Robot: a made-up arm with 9 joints.
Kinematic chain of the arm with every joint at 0, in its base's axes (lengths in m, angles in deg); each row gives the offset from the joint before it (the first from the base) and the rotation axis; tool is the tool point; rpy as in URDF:
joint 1: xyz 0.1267 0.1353 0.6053 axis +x
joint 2: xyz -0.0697 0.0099 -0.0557 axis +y
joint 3: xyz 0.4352 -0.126 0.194 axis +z
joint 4: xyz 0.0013 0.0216 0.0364 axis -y
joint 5: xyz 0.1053 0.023 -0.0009 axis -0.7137 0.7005 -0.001
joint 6: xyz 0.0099 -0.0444 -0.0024 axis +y
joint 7: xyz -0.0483 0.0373 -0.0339 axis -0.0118 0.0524 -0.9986
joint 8: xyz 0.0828 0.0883 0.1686 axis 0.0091 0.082 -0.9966
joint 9: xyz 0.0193 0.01 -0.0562 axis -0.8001 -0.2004 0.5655
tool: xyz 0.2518 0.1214 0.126 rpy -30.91 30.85 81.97
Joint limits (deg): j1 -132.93..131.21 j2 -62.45..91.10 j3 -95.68..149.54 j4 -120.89..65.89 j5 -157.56..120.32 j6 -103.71..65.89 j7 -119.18..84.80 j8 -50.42..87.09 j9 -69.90..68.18
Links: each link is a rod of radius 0.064 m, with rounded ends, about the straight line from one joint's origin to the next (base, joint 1, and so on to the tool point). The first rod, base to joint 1, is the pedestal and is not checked.
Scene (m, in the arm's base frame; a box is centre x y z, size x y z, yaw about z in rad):
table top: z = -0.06
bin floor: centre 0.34 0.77 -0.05 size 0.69 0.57 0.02 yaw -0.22
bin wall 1: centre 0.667 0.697 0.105 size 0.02 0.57 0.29 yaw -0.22
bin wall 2: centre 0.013 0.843 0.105 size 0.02 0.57 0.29 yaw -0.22
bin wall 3: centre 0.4 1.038 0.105 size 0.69 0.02 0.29 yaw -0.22
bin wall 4: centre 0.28 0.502 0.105 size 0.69 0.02 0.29 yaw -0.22
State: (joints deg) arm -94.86 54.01 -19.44 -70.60 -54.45 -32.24 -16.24 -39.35 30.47
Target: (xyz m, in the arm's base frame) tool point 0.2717 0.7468 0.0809
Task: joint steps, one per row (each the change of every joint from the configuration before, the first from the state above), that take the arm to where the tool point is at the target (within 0.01 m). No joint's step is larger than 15 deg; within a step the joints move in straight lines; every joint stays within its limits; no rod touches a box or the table.
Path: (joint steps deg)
1: 1.57 -13.98 -4.85 6.75 2.56 2.64 2.86 3.46 -6.60
2: 1.58 -13.98 -4.85 6.76 2.56 2.65 2.87 3.46 -6.60
3: 1.57 -13.98 -4.85 6.75 2.56 2.64 2.86 3.47 -6.60
4: 1.58 -13.97 -4.85 6.75 2.56 2.64 2.86 3.46 -6.60
5: -13.41 -12.88 4.55 -3.84 -4.18 -1.39 -2.81 -1.15 4.69
6: -13.40 -12.88 4.55 -3.84 -4.19 -1.40 -2.82 -1.15 4.69
7: -13.41 -12.88 4.55 -3.84 -4.18 -1.39 -2.82 -1.16 4.69

